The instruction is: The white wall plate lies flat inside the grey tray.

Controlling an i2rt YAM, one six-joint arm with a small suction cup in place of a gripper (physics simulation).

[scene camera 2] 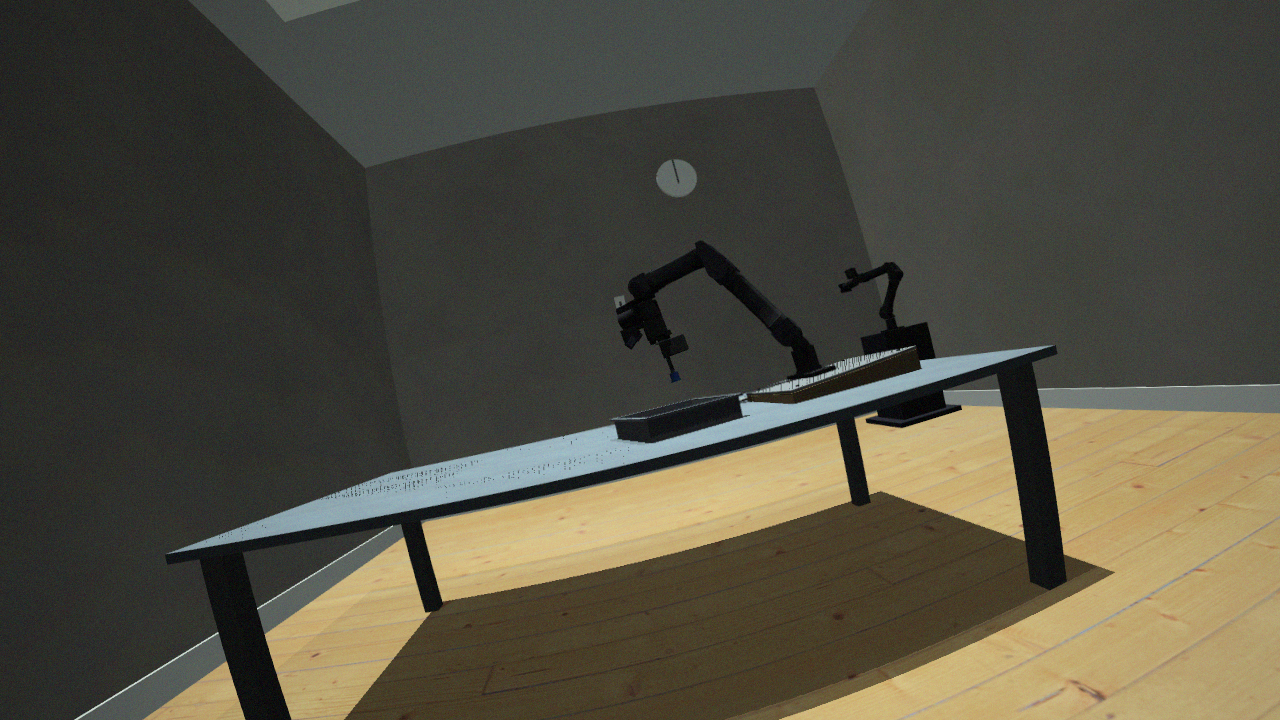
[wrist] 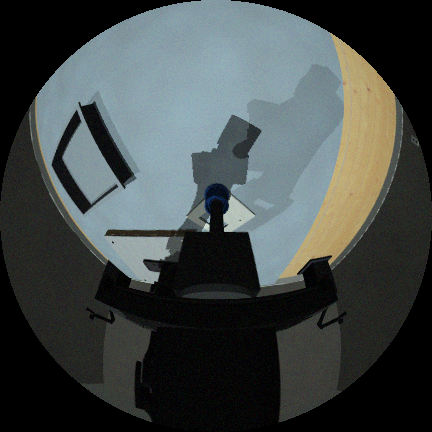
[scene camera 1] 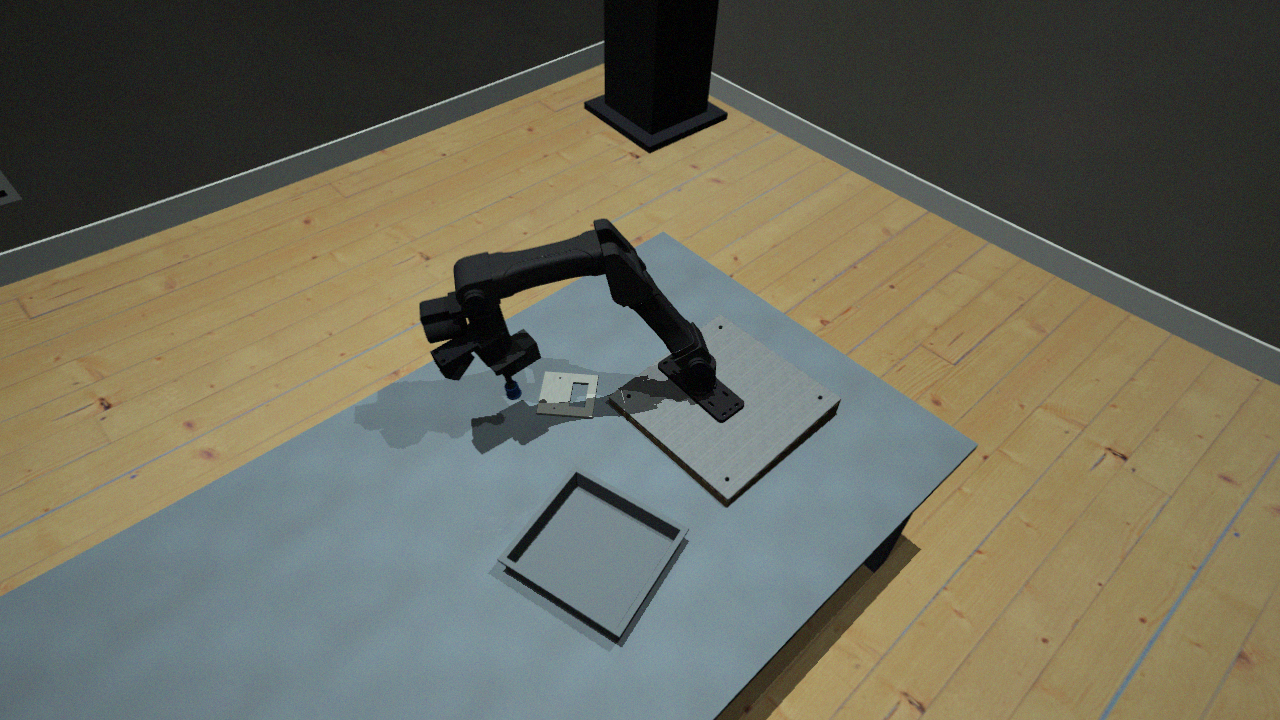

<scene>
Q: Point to a white wall plate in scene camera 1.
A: At 555, 393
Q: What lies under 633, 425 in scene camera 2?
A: A grey tray.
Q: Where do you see my suction cup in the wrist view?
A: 215, 189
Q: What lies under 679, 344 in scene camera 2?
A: My suction cup.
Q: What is my suction cup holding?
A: Nothing.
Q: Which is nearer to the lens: the white wall plate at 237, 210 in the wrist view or the grey tray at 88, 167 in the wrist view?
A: The white wall plate.
</scene>
